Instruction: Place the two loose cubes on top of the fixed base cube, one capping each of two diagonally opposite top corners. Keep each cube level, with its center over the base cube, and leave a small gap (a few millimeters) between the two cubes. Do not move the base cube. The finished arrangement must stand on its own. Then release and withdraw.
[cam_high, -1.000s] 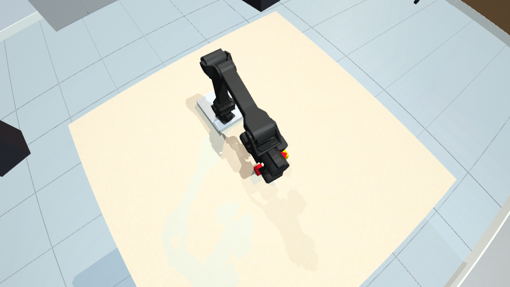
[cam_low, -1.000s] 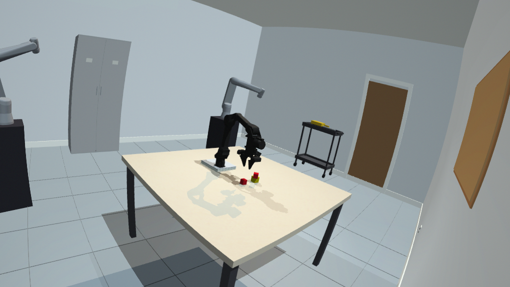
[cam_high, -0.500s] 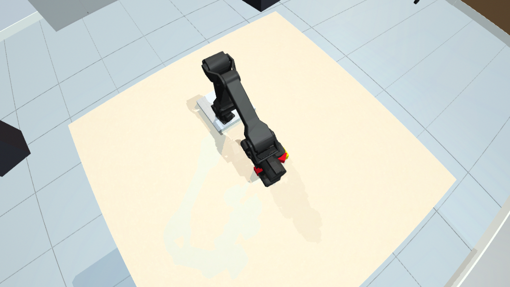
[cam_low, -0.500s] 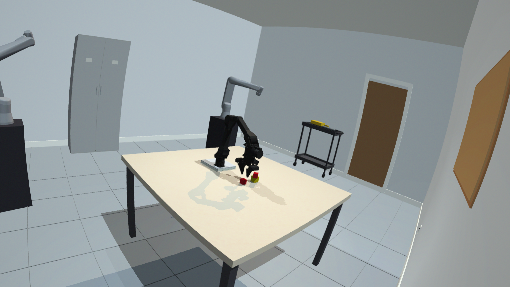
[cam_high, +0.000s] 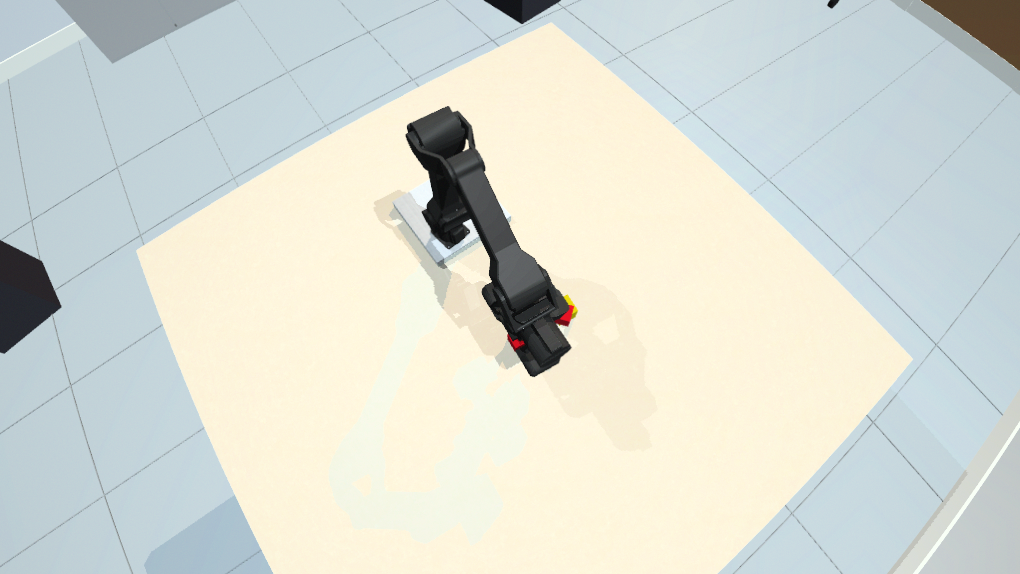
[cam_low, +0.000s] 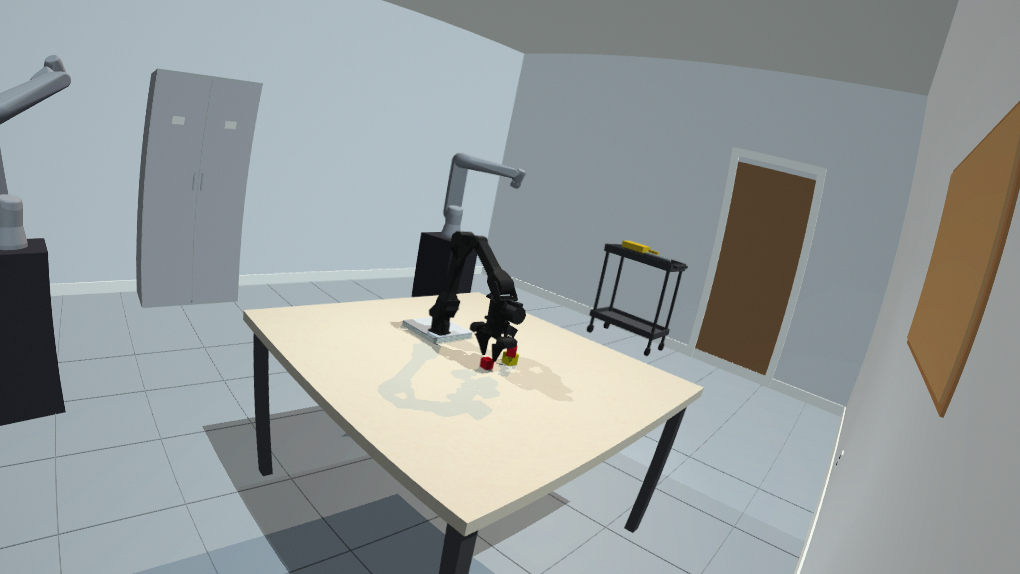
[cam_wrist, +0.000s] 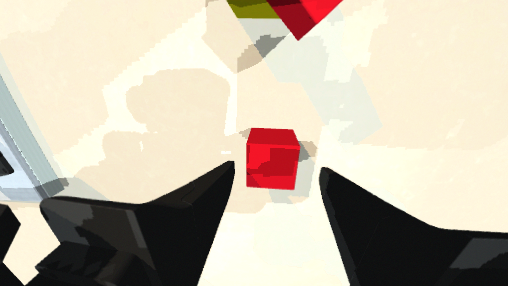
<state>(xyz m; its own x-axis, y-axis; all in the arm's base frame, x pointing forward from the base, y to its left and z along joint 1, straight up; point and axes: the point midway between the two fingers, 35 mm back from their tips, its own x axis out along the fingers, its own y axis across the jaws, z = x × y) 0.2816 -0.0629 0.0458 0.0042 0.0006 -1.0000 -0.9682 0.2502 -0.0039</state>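
My gripper tip is 20 mm short of the yellow base cube, 110 mm to the right of it and 20 mm above it.
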